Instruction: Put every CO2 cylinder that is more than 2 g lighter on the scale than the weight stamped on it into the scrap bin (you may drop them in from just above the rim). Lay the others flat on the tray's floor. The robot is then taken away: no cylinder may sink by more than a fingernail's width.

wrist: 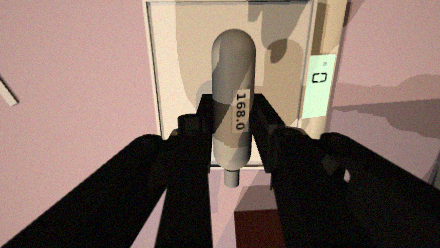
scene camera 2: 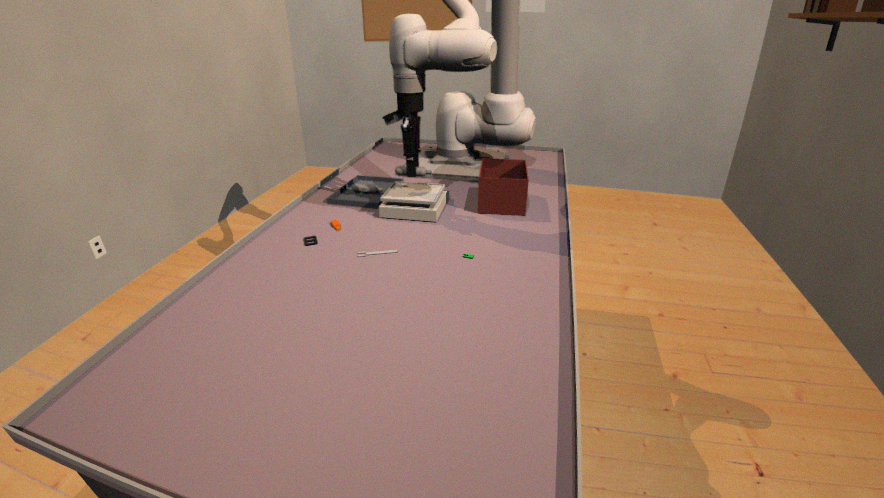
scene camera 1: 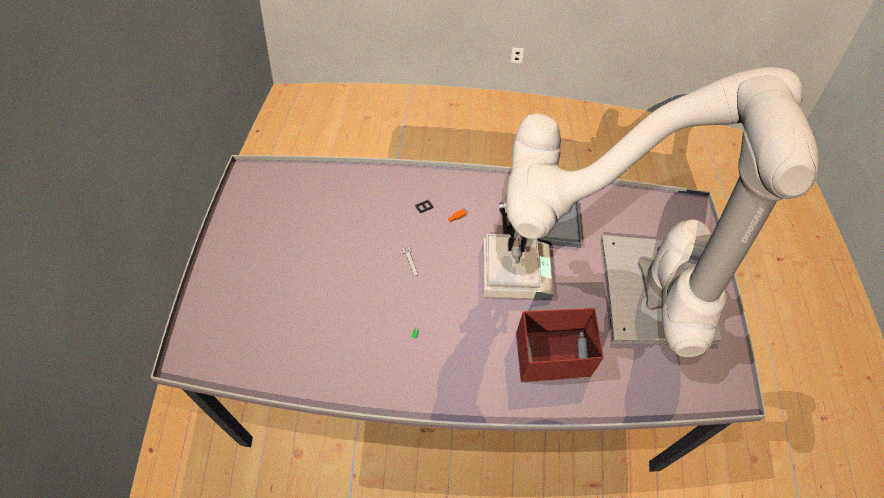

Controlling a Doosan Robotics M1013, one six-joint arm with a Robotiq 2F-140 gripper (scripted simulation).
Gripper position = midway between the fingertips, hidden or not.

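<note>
Scene camera 1 shows a red scrap bin [scene camera 1: 553, 334], a scale plate [scene camera 1: 502, 270] and a grey tray [scene camera 1: 568, 228]. In scene camera 2: my gripper [scene camera 2: 413, 174], the grey tray [scene camera 2: 345, 195], the scale plate [scene camera 2: 429, 193] and the red scrap bin [scene camera 2: 502, 190]. The wrist view contains the scale plate [wrist: 179, 46]; the grey tray is out of frame in the wrist view.
</note>
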